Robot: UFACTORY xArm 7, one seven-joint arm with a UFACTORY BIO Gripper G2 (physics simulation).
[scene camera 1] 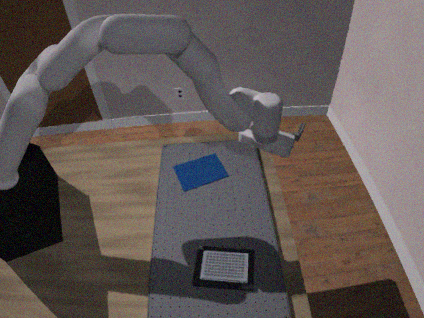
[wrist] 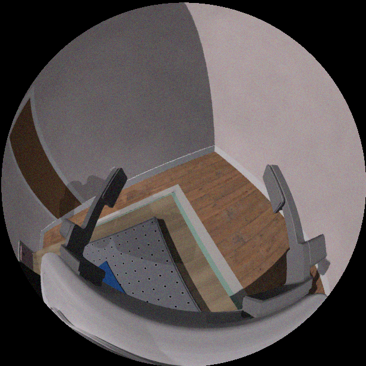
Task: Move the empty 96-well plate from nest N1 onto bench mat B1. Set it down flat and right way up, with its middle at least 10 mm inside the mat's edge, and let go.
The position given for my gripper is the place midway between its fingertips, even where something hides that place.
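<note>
My gripper [scene camera 1: 280, 117], [wrist: 189, 169]. Blue bench mat B1 [scene camera 1: 207, 169]. Black nest N1 [scene camera 1: 210, 284]. 96-well plate [scene camera 1: 216, 265]; out of frame in the wrist view.
</note>
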